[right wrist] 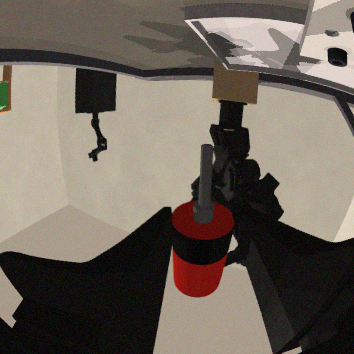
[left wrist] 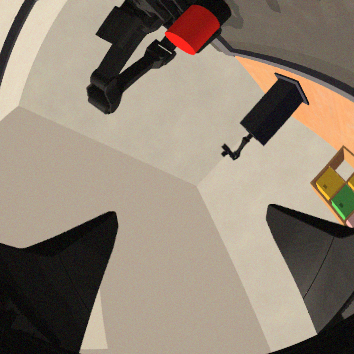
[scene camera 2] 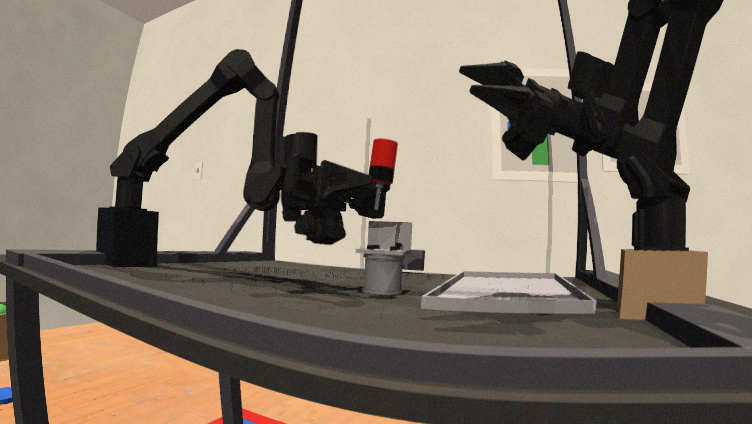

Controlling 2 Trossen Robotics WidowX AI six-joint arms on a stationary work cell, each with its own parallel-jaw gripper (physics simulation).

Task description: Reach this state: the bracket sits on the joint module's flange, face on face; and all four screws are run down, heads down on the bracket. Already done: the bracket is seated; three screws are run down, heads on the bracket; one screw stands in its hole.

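Pixels of known places: left gripper, fingertip midpoint: (left wrist: 193, 216) (scene camera 2: 464, 78); right gripper, fingertip midpoint: (right wrist: 202, 212) (left wrist: 218, 4) (scene camera 2: 380, 182); left arm's base, link origin: (right wrist: 231, 101) (scene camera 2: 659, 250).
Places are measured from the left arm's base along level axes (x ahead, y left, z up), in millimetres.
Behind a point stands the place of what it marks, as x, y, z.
The grey joint module (scene camera 2: 383, 276) {396, 5, -50} stands upright on the table. The bracket (scene camera 2: 389, 231) {421, -47, 17} (right wrist: 330, 15) sits on its flange, with its plate rising at the back. Dark screw heads (scene camera 2: 396, 247) {384, -8, -7} show low on the bracket in the scene view; a black screw head (right wrist: 337, 56) {393, -5, -7} shows in the right wrist view. Which screw stands up, I cannot tell. My right gripper (scene camera 2: 379, 184) {379, 48, 81} (right wrist: 202, 212) {379, 48, 81} is shut on the red and black screwdriver (scene camera 2: 383, 152) {369, 60, 120} (left wrist: 194, 29) {361, 40, 124} (right wrist: 199, 277) {395, 44, 115}, its shaft pointing down above the bracket, apart from it. My left gripper (scene camera 2: 466, 78) {254, 49, 219} (left wrist: 193, 216) {254, 49, 219} is open and empty, high at the right.
A shallow pale tray (scene camera 2: 508, 306) {190, 51, -69} (right wrist: 207, 45) {223, 58, -61} lies right of the joint module. A tan block (scene camera 2: 663, 284) {1, 50, -37} (right wrist: 235, 85) {50, 0, -34} carries my left arm at the right; a dark block (scene camera 2: 127, 237) {788, 256, -23} carries my right arm at the left. Frame posts (scene camera 2: 287, 63) {953, -262, 531} rise behind the table.
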